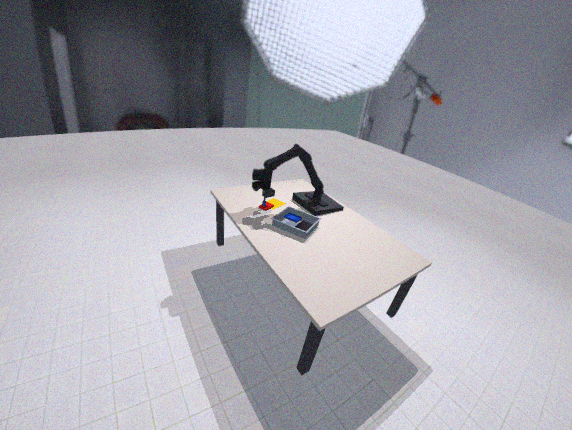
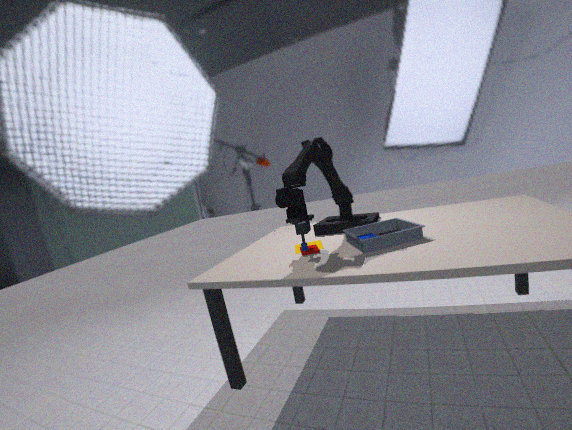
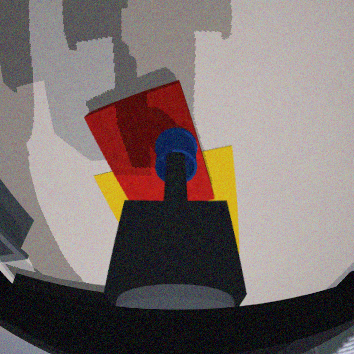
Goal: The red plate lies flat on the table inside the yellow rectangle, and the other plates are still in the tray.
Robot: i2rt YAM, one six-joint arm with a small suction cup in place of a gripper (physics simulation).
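Places are measured from the arm's base along level axes (x right, y ahead, z up), in metres.
Pixels of known places: hand at its tool point: [image 1: 263,206] [image 2: 305,252] [image 3: 175,139]; arm's base at its link origin: [image 1: 316,199] [image 2: 346,219].
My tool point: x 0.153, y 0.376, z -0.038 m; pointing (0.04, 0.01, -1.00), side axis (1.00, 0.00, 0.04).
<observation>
For each thing: its top centre in the pictures, then the offset to it from my tool point.
- red plate at its top centre: [image 3: 154,162] [image 2: 309,248] [image 1: 266,205] dz +0.011, dx -0.016, dy -0.012 m
- grey tray at its top centre: [image 2: 380,228] [image 1: 297,218] dz +0.047, dx -0.304, dy -0.033 m
- blue plate at its top centre: [image 2: 362,236] [image 1: 293,216] dz +0.011, dx -0.230, dy -0.075 m
The red plate [image 1: 266,206] [image 2: 311,250] [image 3: 105,130] hangs flat under my blue suction cup [image 1: 264,202] [image 2: 304,246] [image 3: 175,154], just above the table. The cup sits on the plate's top face, near one long edge. The plate partly overlaps the yellow rectangle [image 1: 277,202] [image 2: 316,244] [image 3: 219,168] and sticks out past its edge toward the table's end. It casts a narrow shadow on the table beside it. The grey tray [image 1: 288,227] [image 2: 387,243] [image 3: 10,225] stands nearby with a blue plate [image 1: 293,217] [image 2: 366,235] and darker plates inside.
The arm's black base [image 1: 317,202] [image 2: 344,223] stands on the table just behind the tray and the yellow rectangle. The table's end edge lies a short way beyond the red plate.
</observation>
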